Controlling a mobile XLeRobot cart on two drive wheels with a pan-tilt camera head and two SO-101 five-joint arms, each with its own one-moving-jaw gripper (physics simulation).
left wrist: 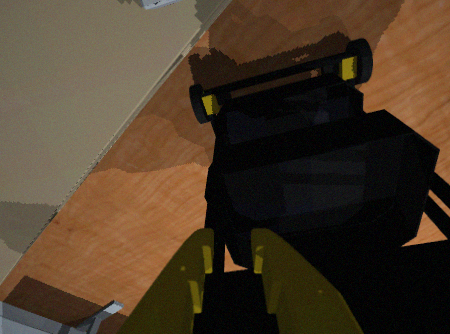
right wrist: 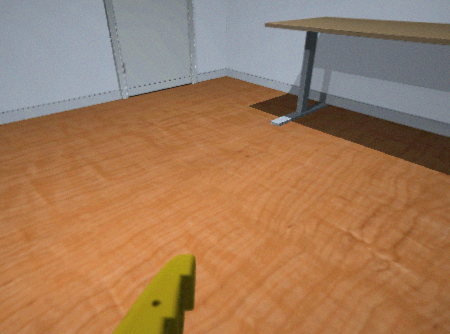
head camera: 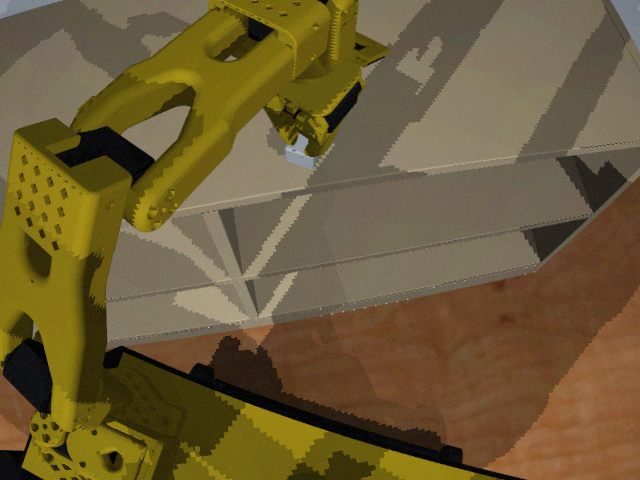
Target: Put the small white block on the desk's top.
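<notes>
The small white block rests on the desk's beige top, close to its front edge. Only its corner shows in the left wrist view, at the upper edge. My left gripper hangs just over the block. Its two jaws stand side by side, shut and empty, and they hide part of the block in the head view. My right gripper shows only one notched jaw, so it is fully open, and it hangs empty over bare floor.
Below the top, the desk has grey shelves. My black cart base stands on the wooden floor beside the desk. In the right wrist view a desk with a grey leg stands at the wall, near a door.
</notes>
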